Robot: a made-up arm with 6 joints.
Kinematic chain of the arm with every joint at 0, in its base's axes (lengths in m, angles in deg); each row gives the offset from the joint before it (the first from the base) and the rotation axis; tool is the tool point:
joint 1: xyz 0 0 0.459 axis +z
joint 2: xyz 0 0 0 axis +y
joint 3: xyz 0 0 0.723 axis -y
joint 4: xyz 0 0 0 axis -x
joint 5: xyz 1.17 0 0 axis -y
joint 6: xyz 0 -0.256 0 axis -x
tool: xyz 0 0 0
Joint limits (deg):
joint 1: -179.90..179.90
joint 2: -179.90..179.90
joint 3: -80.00..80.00
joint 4: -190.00..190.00
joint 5: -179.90..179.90
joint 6: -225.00..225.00
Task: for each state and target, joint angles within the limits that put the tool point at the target. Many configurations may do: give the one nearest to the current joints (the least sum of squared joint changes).
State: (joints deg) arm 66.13 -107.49 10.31 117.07 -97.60 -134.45
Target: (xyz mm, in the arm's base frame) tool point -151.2 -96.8 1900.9
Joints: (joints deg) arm 66.27 -61.01 -6.27 112.86 -97.60 -134.45
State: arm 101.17 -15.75 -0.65 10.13 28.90 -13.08
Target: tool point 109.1 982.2 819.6
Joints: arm 98.65 -13.10 -30.95 3.52 28.90 -13.08
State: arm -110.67 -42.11 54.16 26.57 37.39 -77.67
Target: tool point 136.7 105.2 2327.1
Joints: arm -149.67 -21.21 52.16 85.12 37.39 -77.67
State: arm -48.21 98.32 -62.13 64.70 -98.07 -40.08
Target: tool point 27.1 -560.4 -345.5
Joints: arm -72.13 58.10 -45.56 55.17 -98.07 -40.08
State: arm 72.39 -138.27 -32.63 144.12 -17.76 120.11
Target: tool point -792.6 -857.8 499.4
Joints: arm 57.64 -162.14 -27.40 145.29 -17.76 120.11
